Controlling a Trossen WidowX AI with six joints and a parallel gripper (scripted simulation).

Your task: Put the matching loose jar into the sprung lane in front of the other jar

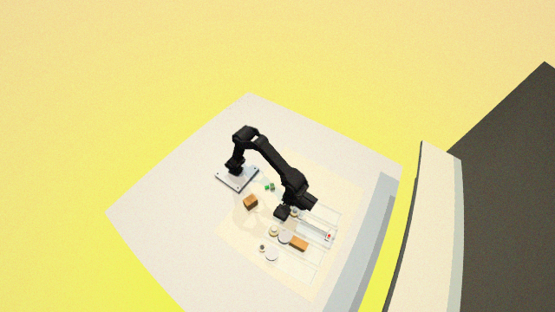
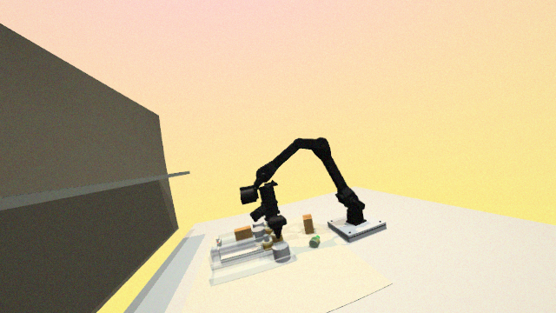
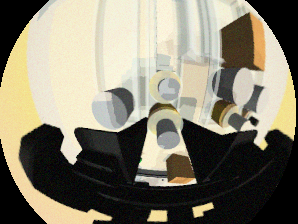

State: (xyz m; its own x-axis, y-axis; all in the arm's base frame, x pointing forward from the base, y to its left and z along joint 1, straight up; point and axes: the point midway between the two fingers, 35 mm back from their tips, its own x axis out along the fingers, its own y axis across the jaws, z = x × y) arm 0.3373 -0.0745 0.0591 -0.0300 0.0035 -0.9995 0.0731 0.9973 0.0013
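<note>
Right now the clear sprung lane is 150 mm ahead of my gripper tip, 40 mm to the right of it and 30 mm below it. The rest, counted from my gripper tip: red mark: 230 mm ahead, 60 mm to the right, 20 mm above; then brown box: 170 mm behind, 50 mm to the right, 20 mm below.
</note>
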